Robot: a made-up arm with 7 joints.
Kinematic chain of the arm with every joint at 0, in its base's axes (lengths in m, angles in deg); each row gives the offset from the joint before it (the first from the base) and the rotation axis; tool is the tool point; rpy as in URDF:
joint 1: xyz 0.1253 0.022 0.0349 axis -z
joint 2: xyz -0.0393 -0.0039 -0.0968 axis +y
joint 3: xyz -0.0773 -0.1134 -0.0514 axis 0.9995 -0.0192 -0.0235
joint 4: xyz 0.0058 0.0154 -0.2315 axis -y
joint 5: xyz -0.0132 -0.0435 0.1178 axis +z
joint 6: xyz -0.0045 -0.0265 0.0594 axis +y
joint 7: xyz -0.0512 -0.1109 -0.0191 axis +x
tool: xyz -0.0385 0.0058 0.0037 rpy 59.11 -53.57 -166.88
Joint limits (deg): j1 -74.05..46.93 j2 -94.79..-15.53 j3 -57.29..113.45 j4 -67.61..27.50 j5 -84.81..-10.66 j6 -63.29..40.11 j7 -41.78..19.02
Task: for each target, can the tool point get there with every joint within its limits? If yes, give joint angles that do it. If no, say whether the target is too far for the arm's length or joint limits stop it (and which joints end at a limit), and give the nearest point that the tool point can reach.
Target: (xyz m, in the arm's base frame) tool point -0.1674 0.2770 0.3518
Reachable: no: joint limits stop it (at a limit: joint 2, joint 3, joint 4, joint 5, joint 7) | nearest point -0.1091 0.2262 -0.0681 | short by 0.427 m
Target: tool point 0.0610 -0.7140 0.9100
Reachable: no: too far | nearest point 0.1024 -0.2400 0.0370 | short by 0.994 m
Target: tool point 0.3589 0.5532 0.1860
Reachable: no: joint limits stop it (at a limit: joint 1, joint 2, joint 4, joint 5, joint 6, joint 7) | nearest point 0.2840 0.2023 -0.0532 | short by 0.431 m
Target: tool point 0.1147 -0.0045 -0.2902
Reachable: yes | joints 10.99 -57.30 84.52 -16.44 -40.01 -43.93 -29.78
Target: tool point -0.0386 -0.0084 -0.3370
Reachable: yes | joints -12.19 -47.95 70.86 19.51 -64.46 11.64 -14.63
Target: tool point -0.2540 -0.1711 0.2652
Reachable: no: joint limits stop it (at a limit: joint 1, joint 2, joint 4, joint 5, joint 6, joint 7) | nearest point -0.0913 -0.1193 0.0311 | short by 0.290 m
